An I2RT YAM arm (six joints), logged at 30 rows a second.
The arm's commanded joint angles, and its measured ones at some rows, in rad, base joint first. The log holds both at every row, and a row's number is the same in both.
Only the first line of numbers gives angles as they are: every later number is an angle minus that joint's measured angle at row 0.
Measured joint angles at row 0:
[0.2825 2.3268 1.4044 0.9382 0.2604 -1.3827]
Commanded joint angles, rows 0 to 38:
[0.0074 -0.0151 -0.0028 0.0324 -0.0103 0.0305]
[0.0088 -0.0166 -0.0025 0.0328 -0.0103 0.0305]
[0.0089 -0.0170 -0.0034 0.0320 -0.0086 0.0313]
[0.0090 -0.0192 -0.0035 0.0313 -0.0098 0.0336]
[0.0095 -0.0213 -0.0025 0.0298 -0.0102 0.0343]
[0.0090 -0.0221 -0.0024 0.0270 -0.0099 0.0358]
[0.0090 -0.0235 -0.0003 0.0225 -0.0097 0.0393]
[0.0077 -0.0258 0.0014 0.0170 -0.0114 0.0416]
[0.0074 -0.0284 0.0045 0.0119 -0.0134 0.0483]
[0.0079 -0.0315 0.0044 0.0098 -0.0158 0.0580]
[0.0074 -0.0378 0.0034 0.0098 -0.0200 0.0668]
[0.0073 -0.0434 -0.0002 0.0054 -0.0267 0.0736]
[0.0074 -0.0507 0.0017 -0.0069 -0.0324 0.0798]
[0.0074 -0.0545 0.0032 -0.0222 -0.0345 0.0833]
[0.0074 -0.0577 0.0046 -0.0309 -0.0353 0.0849]
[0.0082 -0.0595 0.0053 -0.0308 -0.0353 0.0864]
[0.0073 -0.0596 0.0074 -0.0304 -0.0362 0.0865]
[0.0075 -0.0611 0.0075 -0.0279 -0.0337 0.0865]
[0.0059 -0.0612 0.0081 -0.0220 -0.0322 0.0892]
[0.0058 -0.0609 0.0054 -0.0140 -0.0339 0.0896]
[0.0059 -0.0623 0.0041 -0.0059 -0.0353 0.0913]
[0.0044 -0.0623 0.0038 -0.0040 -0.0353 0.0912]
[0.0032 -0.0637 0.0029 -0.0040 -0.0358 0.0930]
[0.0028 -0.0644 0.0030 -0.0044 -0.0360 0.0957]
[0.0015 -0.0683 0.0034 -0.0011 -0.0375 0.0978]
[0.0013 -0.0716 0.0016 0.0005 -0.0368 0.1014]
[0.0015 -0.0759 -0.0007 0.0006 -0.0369 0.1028]
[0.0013 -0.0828 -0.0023 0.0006 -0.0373 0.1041]
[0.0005 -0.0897 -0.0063 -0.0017 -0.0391 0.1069]
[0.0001 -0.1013 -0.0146 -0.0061 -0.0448 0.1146]
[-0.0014 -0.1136 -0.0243 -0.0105 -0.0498 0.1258]
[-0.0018 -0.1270 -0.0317 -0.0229 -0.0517 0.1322]
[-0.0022 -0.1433 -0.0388 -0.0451 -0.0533 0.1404]
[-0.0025 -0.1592 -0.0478 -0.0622 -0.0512 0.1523]
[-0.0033 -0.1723 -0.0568 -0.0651 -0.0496 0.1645]
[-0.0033 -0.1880 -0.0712 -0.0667 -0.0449 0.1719]
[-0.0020 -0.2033 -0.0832 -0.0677 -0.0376 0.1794]
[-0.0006 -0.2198 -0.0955 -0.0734 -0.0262 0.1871]
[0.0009 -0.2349 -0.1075 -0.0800 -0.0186 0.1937]
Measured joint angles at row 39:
[-0.0012 -0.1728 -0.0755 -0.0492 -0.0424 0.1385]
